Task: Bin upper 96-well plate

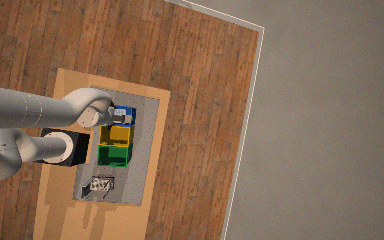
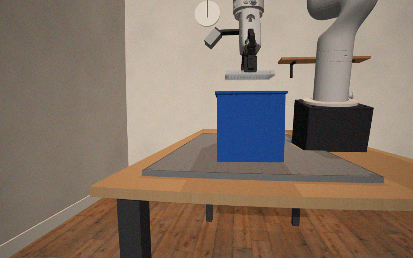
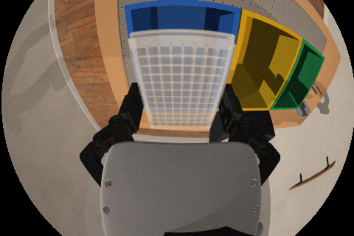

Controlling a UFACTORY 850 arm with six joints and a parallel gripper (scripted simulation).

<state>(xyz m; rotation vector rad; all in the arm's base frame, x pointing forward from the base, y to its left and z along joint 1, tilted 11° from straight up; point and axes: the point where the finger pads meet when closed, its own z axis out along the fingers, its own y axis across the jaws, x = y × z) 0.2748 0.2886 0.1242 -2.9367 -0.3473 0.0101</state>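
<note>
The blue bin is 150 mm below my hand. Round my hand: yellow bin: 30 mm ahead, 130 mm to the right, 150 mm below; then green bin: 60 mm ahead, 260 mm to the right, 150 mm below; then 96-well plate: 10 mm below.
</note>
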